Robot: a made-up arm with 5 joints.
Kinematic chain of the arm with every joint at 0, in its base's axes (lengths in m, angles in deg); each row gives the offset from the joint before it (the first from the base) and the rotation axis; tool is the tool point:
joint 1: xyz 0 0 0.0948 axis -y
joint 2: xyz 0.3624 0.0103 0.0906 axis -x
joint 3: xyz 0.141 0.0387 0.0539 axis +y
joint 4: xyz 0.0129 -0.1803 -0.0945 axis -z
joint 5: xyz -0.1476 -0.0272 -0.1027 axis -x
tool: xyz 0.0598 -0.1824 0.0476
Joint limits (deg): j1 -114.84..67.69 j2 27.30..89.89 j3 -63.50..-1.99 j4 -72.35..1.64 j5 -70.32..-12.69
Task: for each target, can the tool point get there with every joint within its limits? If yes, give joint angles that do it. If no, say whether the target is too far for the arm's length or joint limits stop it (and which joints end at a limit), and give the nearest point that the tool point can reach.
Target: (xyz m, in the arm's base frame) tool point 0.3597 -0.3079 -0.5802
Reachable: yes | joints -83.79 65.45 -17.80 -58.32 -52.63
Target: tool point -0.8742 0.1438 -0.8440
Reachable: no: too far | nearest point -0.2622 -0.2883 -0.6892 | short by 0.765 m
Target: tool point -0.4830 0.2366 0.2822
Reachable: no: joint limits stop it (at a limit: joint 1, joint 2, joint 3, joint 4, joint 5) | nearest point -0.2488 -0.1300 0.6606 | short by 0.577 m
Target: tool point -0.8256 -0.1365 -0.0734
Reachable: no: joint limits stop it (at a limit: joint 1, joint 2, joint 4, joint 5) | nearest point -0.2632 -0.3729 -0.3361 | short by 0.664 m
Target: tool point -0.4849 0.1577 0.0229
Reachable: no: joint limits stop it (at a limit: joint 1, joint 2, joint 3, joint 4, joint 5) | nearest point -0.2311 -0.3701 -0.2798 | short by 0.659 m
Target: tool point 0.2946 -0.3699 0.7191
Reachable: yes | joints 47.90 43.19 -40.14 -12.36 -40.88
